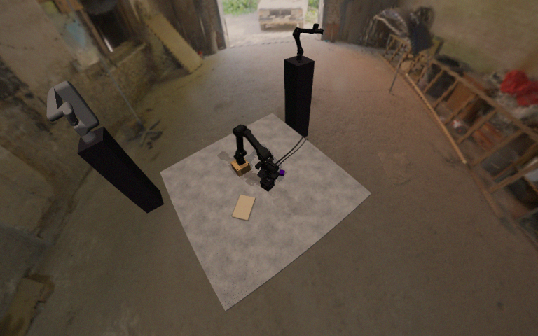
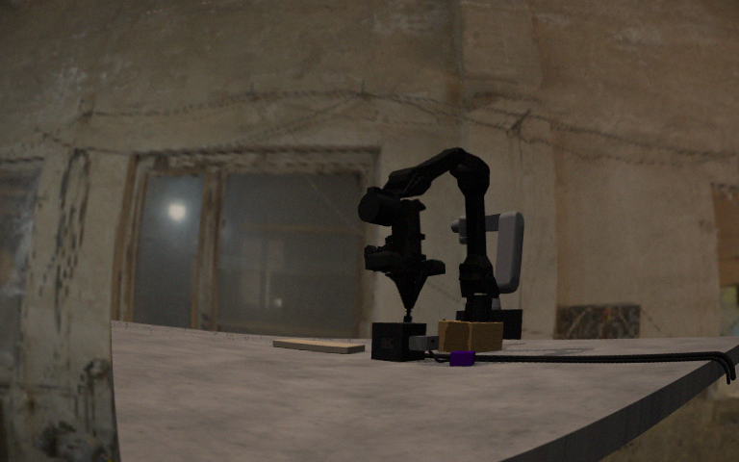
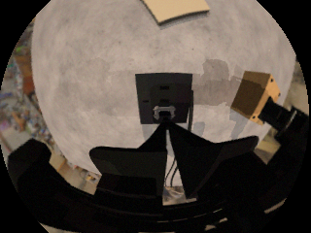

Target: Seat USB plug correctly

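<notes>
Now: the USB plug 2 cm below my gripper tip. From my gripper tip the other things lie so: purple block (3 cm behind, 14 cm to the left, 9 cm below); flat tan board (7 cm ahead, 27 cm to the right, 10 cm below).
</notes>
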